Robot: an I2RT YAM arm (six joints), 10 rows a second.
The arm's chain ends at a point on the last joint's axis. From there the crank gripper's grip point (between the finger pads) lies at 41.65 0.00 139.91 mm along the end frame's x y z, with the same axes.
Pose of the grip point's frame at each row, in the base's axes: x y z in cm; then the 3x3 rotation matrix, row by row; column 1 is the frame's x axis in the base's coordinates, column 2 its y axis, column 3 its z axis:
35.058 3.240 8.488; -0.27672 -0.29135 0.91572; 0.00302 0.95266 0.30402; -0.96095 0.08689 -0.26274
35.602 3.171 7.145; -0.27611 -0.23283 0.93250; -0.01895 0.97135 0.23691; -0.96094 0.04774 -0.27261
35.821 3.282 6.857; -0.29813 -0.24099 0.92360; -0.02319 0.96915 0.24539; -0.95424 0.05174 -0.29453
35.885 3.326 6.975; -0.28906 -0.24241 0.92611; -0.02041 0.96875 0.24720; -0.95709 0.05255 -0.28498
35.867 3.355 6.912; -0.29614 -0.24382 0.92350; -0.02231 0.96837 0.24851; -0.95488 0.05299 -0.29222
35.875 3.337 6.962; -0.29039 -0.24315 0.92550; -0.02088 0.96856 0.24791; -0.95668 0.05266 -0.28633
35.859 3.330 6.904; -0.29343 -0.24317 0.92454; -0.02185 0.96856 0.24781; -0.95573 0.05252 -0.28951
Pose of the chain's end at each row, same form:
23.399 -1.026 16.166; -0.27672 -0.29135 0.91572; 0.00302 0.95266 0.30402; -0.96095 0.08689 -0.26274
23.705 -0.065 14.961; -0.27611 -0.23283 0.93250; -0.01895 0.97135 0.23691; -0.96094 0.04774 -0.27261
24.141 -0.055 14.952; -0.29813 -0.24099 0.92360; -0.02319 0.96915 0.24539; -0.95424 0.05174 -0.29453
24.132 -0.048 14.948; -0.28906 -0.24241 0.92611; -0.02041 0.96875 0.24720; -0.95709 0.05255 -0.28498
24.180 -0.029 14.978; -0.29614 -0.24382 0.92350; -0.02231 0.96837 0.24851; -0.95488 0.05299 -0.29222
24.136 -0.045 14.953; -0.29039 -0.24315 0.92550; -0.02088 0.96856 0.24791; -0.95668 0.05266 -0.28633
24.146 -0.046 14.935; -0.29343 -0.24317 0.92454; -0.02185 0.96856 0.24781; -0.95573 0.05252 -0.28951

